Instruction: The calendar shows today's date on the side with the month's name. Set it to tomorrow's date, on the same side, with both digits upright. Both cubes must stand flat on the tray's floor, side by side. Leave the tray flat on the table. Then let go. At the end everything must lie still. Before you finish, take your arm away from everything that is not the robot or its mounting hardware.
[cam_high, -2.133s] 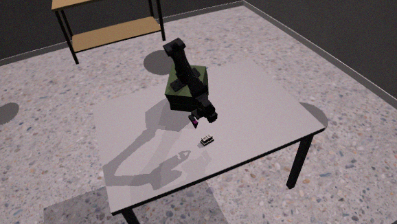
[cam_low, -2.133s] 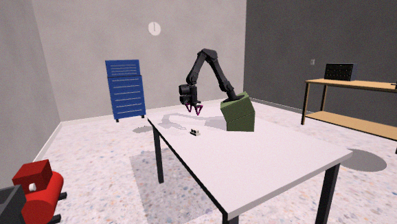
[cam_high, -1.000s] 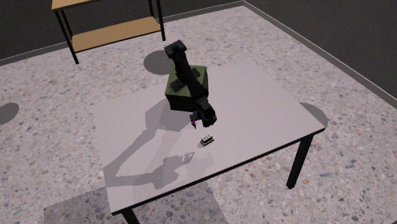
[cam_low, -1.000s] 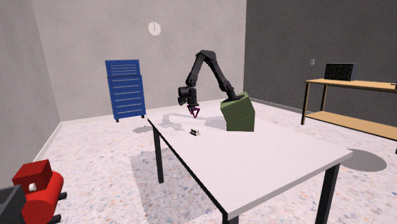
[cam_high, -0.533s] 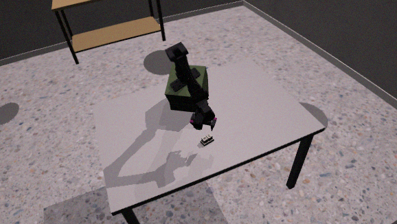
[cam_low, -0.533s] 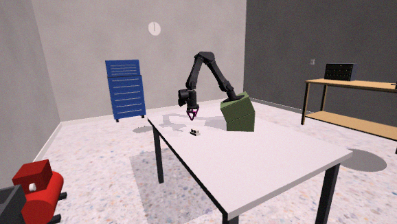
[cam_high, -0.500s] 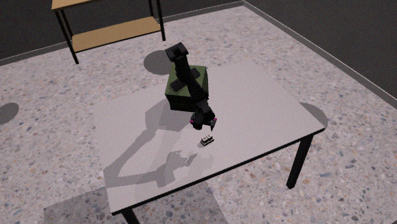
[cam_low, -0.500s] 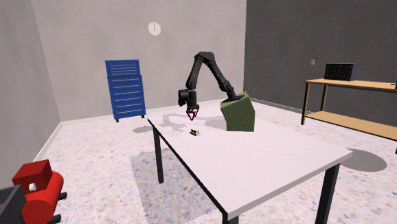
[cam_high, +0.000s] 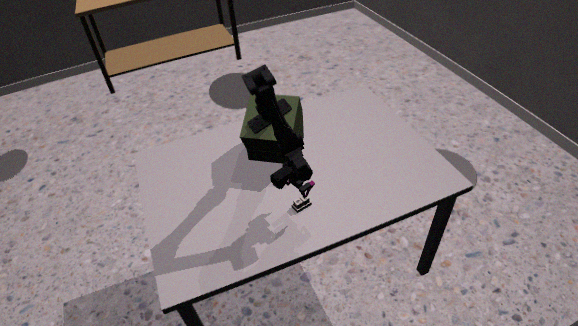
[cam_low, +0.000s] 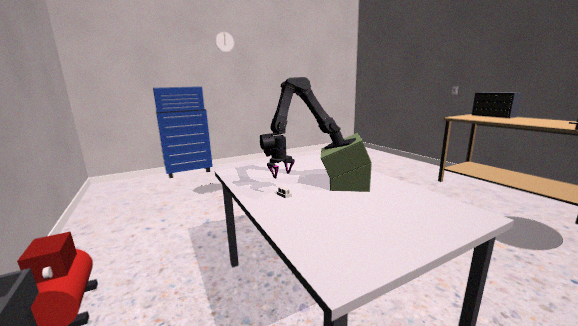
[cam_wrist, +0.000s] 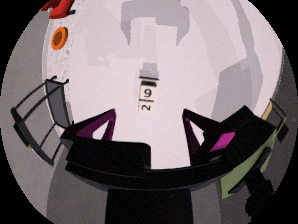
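Right now my hand is 9 cm above the white cube. The rest, counted from my hand: calendar tray: 2 cm to the left, 10 cm below.
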